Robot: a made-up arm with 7 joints. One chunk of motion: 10 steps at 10 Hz.
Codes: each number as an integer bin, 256 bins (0 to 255) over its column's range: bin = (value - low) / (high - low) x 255, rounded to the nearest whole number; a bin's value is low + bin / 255 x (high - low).
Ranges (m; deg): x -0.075..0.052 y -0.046..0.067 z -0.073..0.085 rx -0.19..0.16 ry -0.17..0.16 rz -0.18..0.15
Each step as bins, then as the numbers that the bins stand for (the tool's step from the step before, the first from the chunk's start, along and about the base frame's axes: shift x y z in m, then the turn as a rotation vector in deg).
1 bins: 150 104 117 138 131 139
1 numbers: -0.00029 0.00009 -0.00051 -0.001 0.000 0.000
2 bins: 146 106 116 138 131 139
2 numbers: -0.00229 0.00097 -0.00113 -0.001 0.000 0.000
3 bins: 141 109 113 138 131 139
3 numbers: -0.00478 0.00230 -0.00298 -0.001 0.000 0.000
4 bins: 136 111 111 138 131 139
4 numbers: -0.00727 0.00319 -0.00422 -0.001 0.000 0.000
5 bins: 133 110 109 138 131 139
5 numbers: -0.00876 0.00275 -0.00546 -0.001 0.000 0.000
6 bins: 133 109 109 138 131 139
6 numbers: -0.00876 0.00230 -0.00546 -0.001 0.000 0.000
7 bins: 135 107 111 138 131 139
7 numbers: -0.00776 0.00142 -0.00422 -0.001 0.000 0.000
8 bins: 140 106 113 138 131 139
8 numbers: -0.00527 0.00097 -0.00298 -0.001 0.000 0.000
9 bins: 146 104 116 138 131 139
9 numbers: -0.00229 0.00009 -0.00113 -0.001 0.000 0.000
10 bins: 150 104 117 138 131 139
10 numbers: -0.00029 0.00009 -0.00051 -0.001 0.000 0.000
